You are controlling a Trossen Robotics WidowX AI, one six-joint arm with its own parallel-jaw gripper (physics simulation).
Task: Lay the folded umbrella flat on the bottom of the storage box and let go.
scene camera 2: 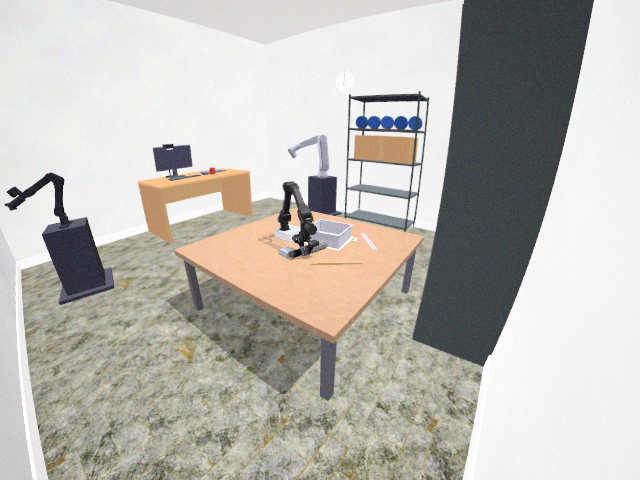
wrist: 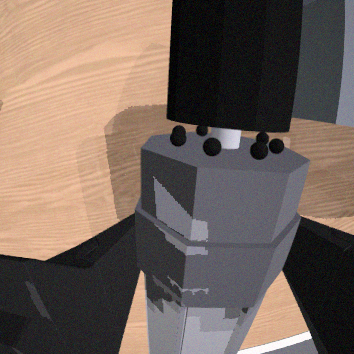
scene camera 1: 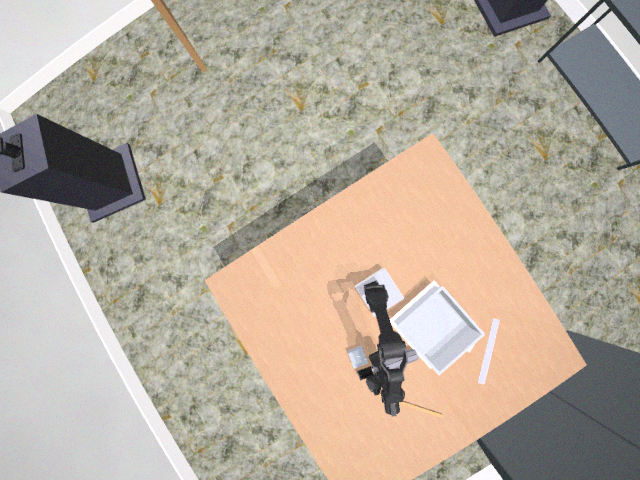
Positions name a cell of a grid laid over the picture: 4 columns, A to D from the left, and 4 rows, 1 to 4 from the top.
Scene:
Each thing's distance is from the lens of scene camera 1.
storage box (scene camera 1: C3): 134 cm

